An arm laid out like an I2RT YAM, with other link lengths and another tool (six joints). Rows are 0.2 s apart.
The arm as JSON. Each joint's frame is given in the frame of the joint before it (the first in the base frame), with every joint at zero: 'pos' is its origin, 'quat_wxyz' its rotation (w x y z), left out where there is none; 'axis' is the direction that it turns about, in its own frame. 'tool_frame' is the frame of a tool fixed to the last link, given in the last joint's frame.
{
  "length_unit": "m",
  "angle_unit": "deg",
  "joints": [
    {
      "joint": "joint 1",
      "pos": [
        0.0,
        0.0,
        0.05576
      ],
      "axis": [
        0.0,
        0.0,
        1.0
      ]
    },
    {
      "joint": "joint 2",
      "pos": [
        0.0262,
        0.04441,
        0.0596
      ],
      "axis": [
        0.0,
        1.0,
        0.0
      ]
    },
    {
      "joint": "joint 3",
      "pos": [
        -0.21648,
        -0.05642,
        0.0
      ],
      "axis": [
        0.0,
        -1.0,
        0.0
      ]
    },
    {
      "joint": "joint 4",
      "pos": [
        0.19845,
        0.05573,
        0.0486
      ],
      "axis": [
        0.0,
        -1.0,
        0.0
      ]
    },
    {
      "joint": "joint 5",
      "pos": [
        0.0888,
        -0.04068,
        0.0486
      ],
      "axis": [
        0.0,
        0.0,
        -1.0
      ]
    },
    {
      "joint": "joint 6",
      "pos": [
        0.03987,
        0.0,
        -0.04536
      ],
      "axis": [
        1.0,
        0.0,
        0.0
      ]
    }
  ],
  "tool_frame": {
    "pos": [
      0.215,
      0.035,
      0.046
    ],
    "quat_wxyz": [
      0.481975,
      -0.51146,
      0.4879,
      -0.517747
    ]
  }
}
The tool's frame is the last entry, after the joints.
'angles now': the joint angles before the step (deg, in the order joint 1, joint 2, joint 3, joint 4, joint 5, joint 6). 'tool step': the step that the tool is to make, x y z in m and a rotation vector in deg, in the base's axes. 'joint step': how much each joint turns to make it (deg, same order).
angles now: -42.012 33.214 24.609 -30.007 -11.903 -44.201
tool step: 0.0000 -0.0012 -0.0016 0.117 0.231 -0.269
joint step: 0.082 0.462 -0.052 0.300 0.316 0.170
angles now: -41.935 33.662 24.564 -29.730 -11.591 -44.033
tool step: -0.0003 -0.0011 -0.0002 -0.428 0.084 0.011
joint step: -0.059 -0.088 -0.134 0.202 0.180 -0.343
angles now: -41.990 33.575 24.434 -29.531 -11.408 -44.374
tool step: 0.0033 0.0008 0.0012 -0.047 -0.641 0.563
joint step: -0.024 0.487 -0.466 1.448 -0.705 -0.057
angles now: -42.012 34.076 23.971 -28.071 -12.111 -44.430
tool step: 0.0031 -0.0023 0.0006 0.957 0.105 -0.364
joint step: 0.003 2.372 1.011 0.800 -0.111 0.747
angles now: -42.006 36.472 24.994 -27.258 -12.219 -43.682
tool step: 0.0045 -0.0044 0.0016 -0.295 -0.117 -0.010
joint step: 0.052 2.244 0.524 1.989 0.137 -0.073
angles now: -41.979 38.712 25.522 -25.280 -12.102 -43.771
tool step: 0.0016 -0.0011 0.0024 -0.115 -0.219 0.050
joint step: -0.027 0.509 0.421 0.328 -0.098 0.000
